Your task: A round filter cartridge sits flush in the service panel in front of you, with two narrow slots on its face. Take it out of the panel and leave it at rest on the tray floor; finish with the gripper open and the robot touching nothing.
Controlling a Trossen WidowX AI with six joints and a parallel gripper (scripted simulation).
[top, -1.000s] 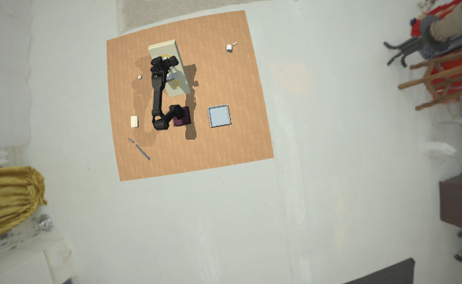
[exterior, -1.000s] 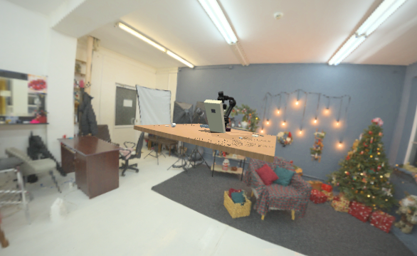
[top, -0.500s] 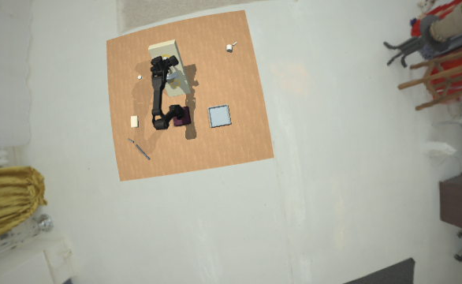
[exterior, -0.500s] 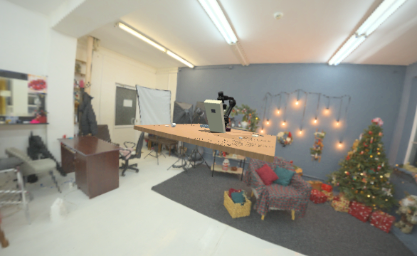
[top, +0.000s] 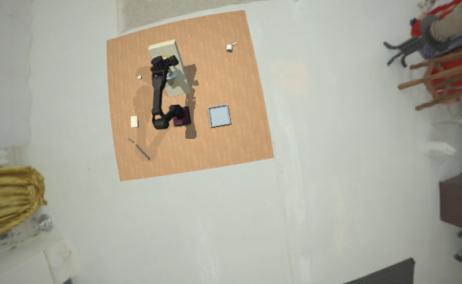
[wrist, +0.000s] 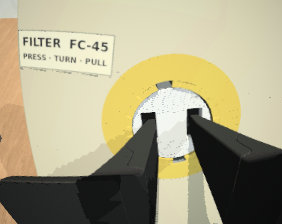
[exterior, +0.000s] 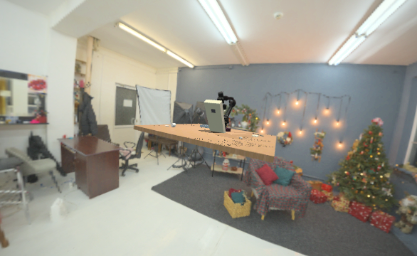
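My gripper tip is now 1 cm short of the round filter cartridge and 1 cm above it. Also, from my gripper tip: cream block: 45 cm to the left, 27 cm behind, 26 cm below; then service panel: 8 cm below, 3 cm behind; then pale blue tray: 44 cm behind, 26 cm below, 23 cm to the right.
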